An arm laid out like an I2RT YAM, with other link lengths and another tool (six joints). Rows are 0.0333 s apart.
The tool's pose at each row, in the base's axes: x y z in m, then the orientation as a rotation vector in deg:
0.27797, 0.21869, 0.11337, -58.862, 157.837, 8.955
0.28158, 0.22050, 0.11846, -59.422, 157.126, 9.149
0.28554, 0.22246, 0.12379, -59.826, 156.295, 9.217
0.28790, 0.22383, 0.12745, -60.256, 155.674, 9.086
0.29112, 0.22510, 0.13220, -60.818, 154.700, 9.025
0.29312, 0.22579, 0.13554, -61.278, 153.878, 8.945
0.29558, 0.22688, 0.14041, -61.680, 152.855, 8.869
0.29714, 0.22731, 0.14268, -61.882, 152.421, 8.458
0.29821, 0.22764, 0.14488, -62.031, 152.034, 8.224
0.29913, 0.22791, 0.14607, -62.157, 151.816, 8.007
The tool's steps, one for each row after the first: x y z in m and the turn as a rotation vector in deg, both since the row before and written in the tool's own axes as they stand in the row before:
-0.00494, -0.00086, -0.00413, -0.036, -0.473, -0.530
-0.00537, -0.00101, -0.00425, 0.105, -0.605, -0.481
-0.00347, -0.00047, -0.00293, 0.171, -0.371, -0.453
-0.00431, -0.00114, -0.00383, 0.195, -0.645, -0.634
-0.00273, -0.00081, -0.00274, 0.184, -0.541, -0.532
-0.00374, -0.00086, -0.00403, 0.248, -0.734, -0.559
-0.00200, -0.00077, -0.00179, 0.344, -0.220, -0.293
-0.00158, -0.00052, -0.00183, 0.228, -0.234, -0.230
-0.00115, -0.00046, -0.00089, 0.174, -0.098, -0.164

